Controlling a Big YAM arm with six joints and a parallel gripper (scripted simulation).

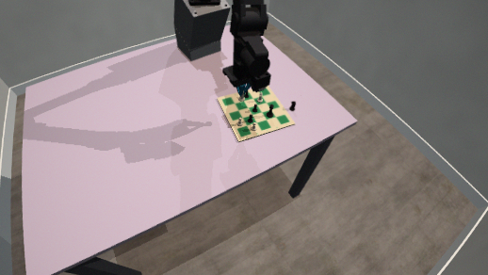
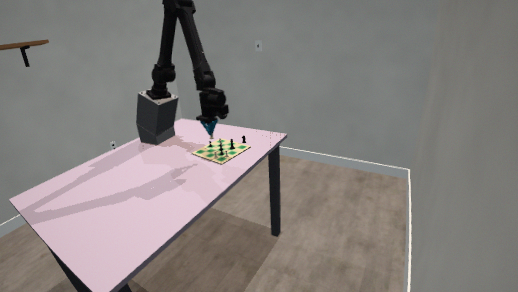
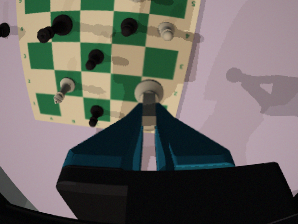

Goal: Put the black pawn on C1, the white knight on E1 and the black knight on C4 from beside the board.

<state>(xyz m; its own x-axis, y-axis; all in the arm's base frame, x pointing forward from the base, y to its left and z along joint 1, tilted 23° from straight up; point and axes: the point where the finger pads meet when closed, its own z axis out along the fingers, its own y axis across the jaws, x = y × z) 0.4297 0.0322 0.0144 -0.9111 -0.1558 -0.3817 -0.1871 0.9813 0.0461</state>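
Right now my hand is 12 cm above the chessboard, 6 cm to the right of it and 1 cm past it. The rest, counted from my hand: white knight (1 cm below); then black knight (20 cm to the left, 11 cm below, 1 cm ahead).
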